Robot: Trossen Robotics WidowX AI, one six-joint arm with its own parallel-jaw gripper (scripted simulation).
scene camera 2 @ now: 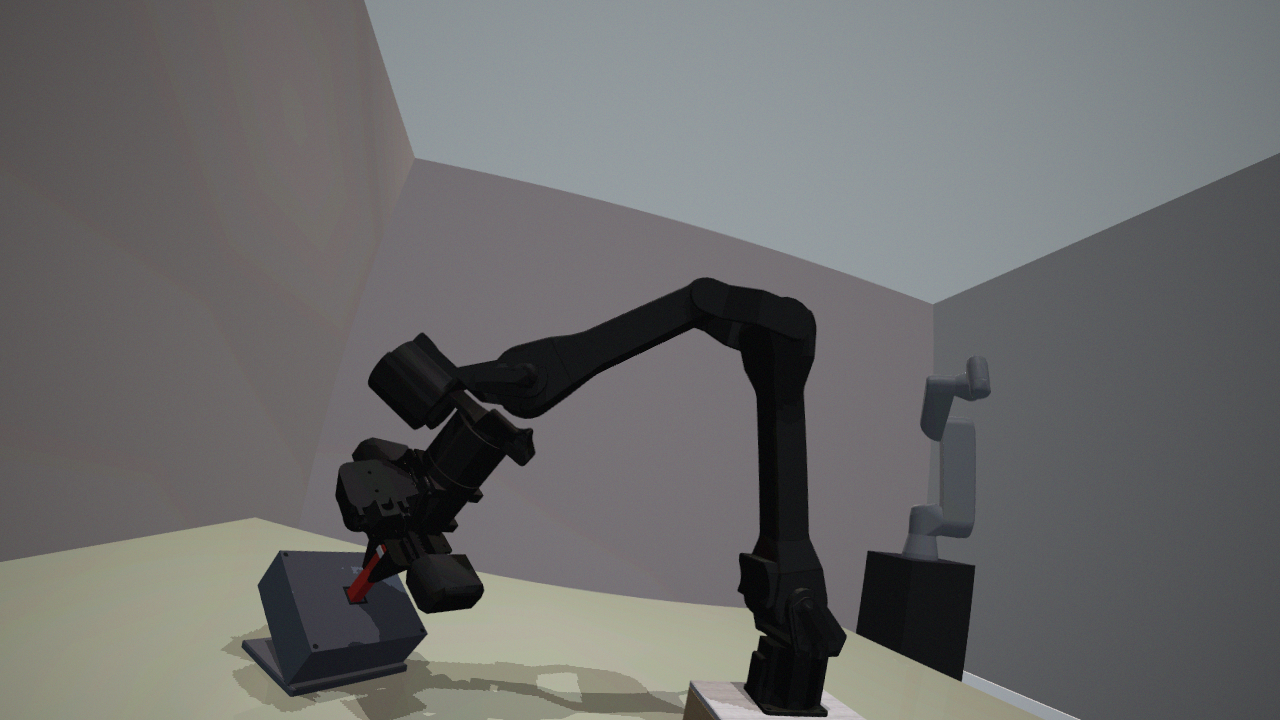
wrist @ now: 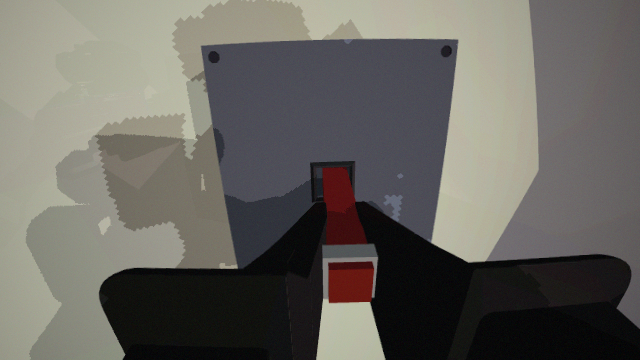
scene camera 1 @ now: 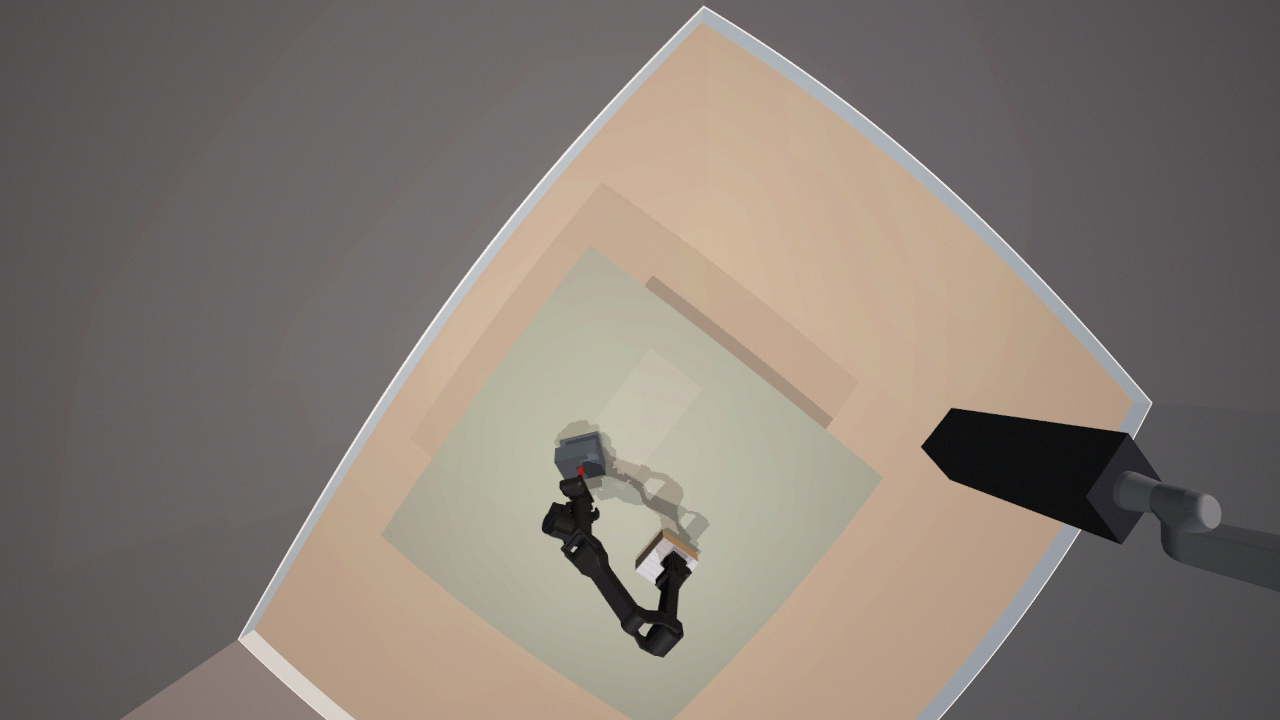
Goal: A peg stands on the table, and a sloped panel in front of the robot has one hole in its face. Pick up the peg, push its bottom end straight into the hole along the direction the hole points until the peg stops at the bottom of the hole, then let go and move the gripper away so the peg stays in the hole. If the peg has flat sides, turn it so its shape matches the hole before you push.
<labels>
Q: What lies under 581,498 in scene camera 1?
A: My gripper.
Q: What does my gripper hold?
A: A square peg.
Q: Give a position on a sloped panel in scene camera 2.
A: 304,602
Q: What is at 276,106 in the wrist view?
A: A sloped panel.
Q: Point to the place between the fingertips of my gripper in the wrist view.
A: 339,212
</labels>
